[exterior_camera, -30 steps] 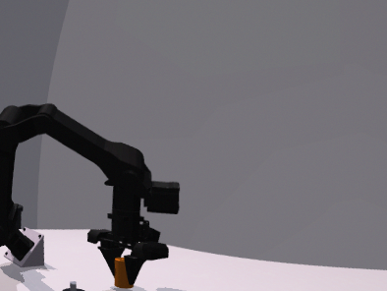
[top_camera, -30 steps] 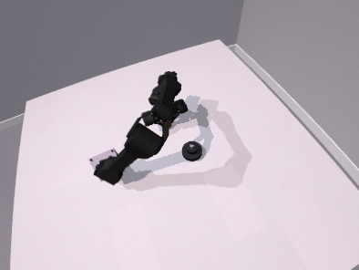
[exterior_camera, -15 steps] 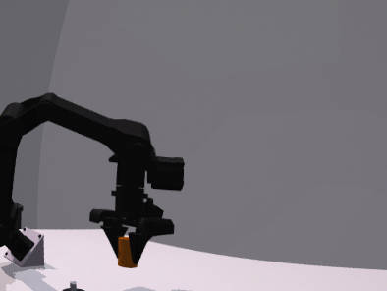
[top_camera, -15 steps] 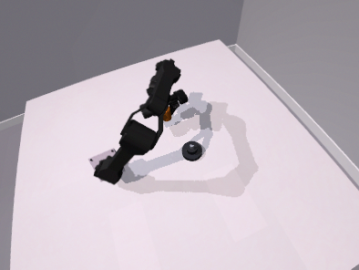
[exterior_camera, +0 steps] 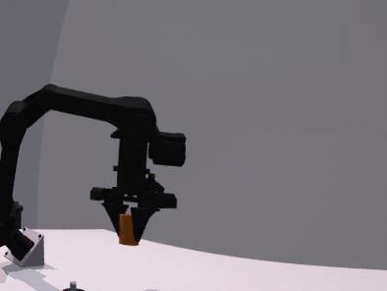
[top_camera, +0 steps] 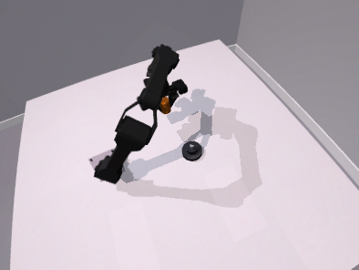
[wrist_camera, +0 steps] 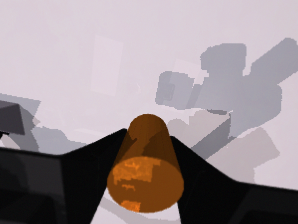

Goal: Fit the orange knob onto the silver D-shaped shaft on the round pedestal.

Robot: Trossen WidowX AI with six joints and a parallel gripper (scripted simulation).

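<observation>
Now: the round pedestal 40 mm ahead of my gripper tip, 170 mm to the right of it and 90 mm below it. Also, from my gripper tip: orange knob (30 mm above).
</observation>
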